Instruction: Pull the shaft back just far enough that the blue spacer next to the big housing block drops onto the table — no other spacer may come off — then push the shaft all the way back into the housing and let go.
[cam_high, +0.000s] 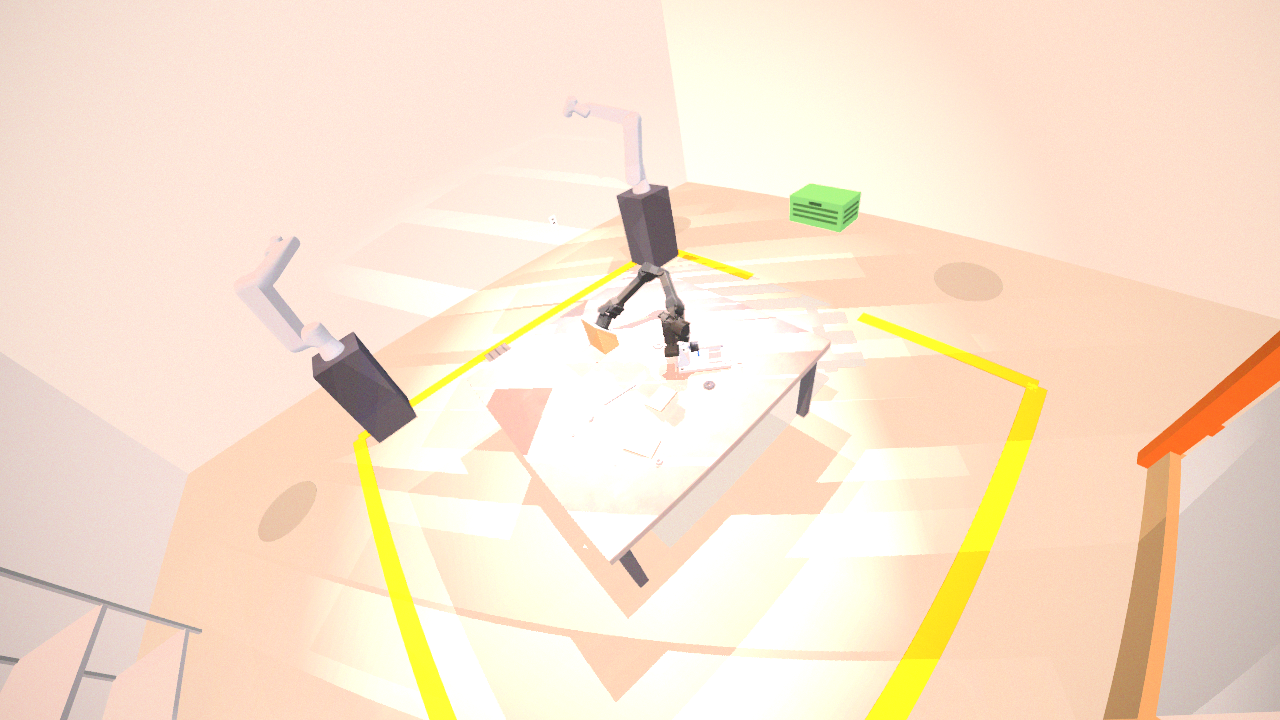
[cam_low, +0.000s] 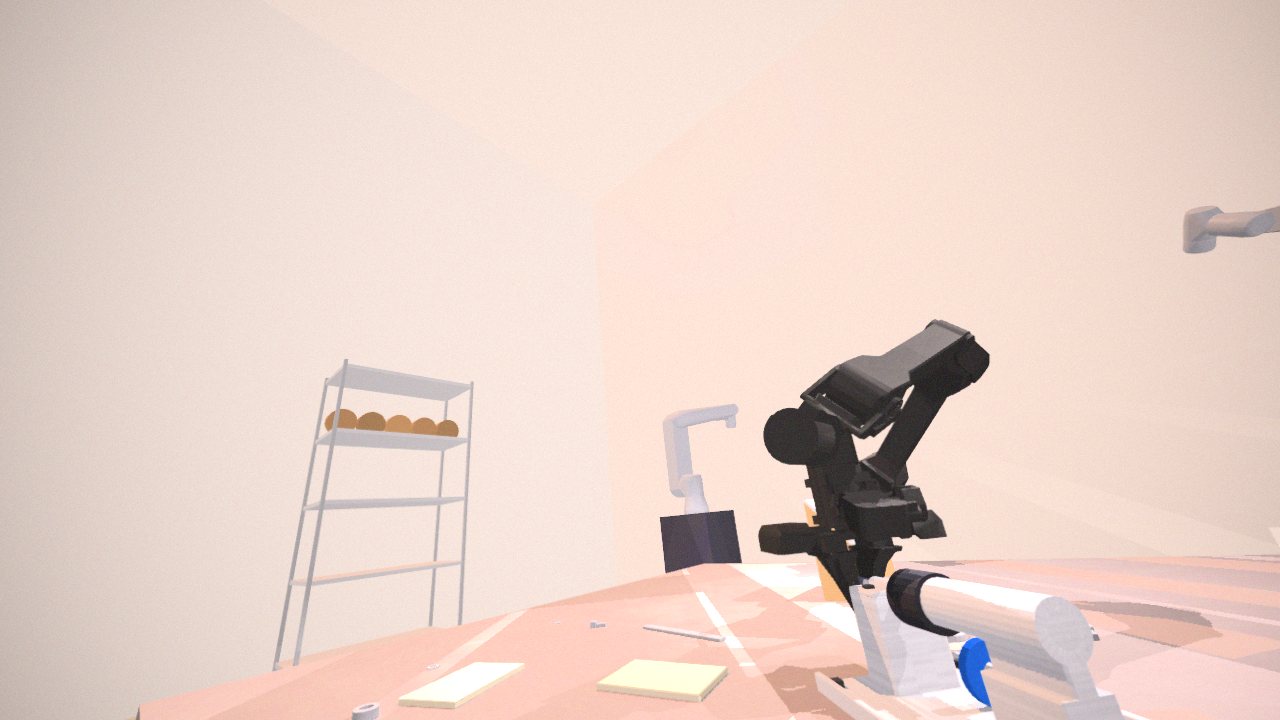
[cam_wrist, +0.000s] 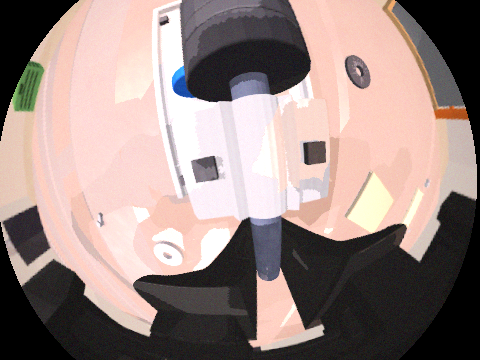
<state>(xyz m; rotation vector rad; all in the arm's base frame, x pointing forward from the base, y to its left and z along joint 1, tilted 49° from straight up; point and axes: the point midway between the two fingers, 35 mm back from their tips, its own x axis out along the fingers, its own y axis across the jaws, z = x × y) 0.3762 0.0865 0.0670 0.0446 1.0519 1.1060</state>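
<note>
Right now the grey-blue shaft is 40 mm ahead of my gripper tip, 40 mm to the left of it and 30 mm above it. The rest, counted from my gripper tip: black collar 60 mm ahead, 60 mm to the left, 30 mm above; then black sleeve 70 mm ahead, 70 mm to the left, 30 mm above; then blue spacer 60 mm ahead, 100 mm to the left, 20 mm below.
</note>
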